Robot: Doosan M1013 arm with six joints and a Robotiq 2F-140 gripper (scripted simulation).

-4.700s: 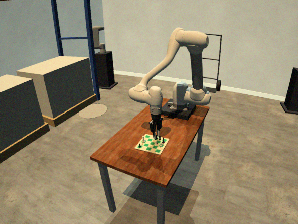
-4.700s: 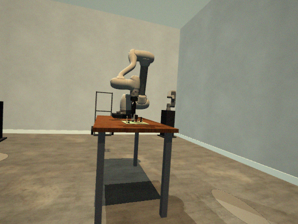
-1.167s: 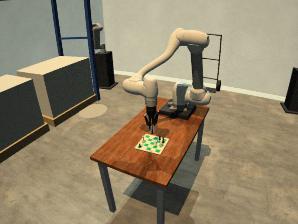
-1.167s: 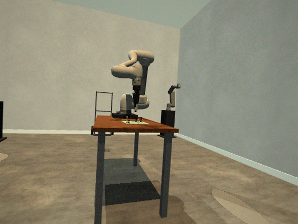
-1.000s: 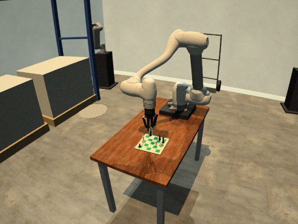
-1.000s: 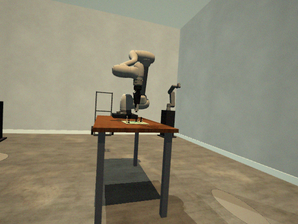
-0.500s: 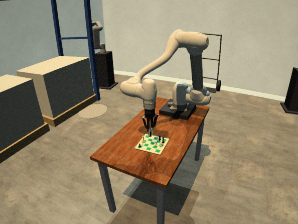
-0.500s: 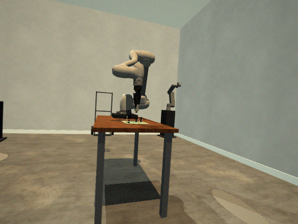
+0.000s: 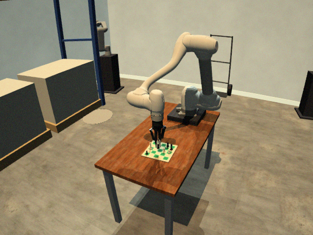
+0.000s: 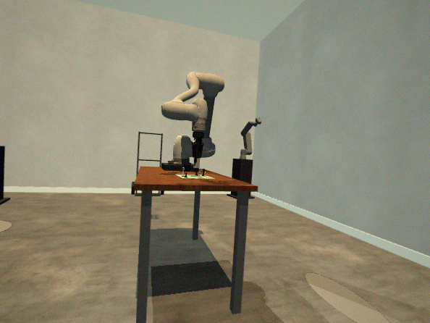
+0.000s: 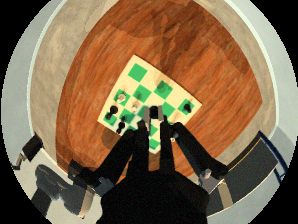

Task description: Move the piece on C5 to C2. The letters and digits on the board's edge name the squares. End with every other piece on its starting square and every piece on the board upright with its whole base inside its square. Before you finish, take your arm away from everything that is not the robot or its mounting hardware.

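My hand is 100 mm above the chessboard and 40 mm past it. From my hand the other things lie so: black piece: 30 mm below; white piece: 80 mm to the right, 60 mm below, 40 mm behind.
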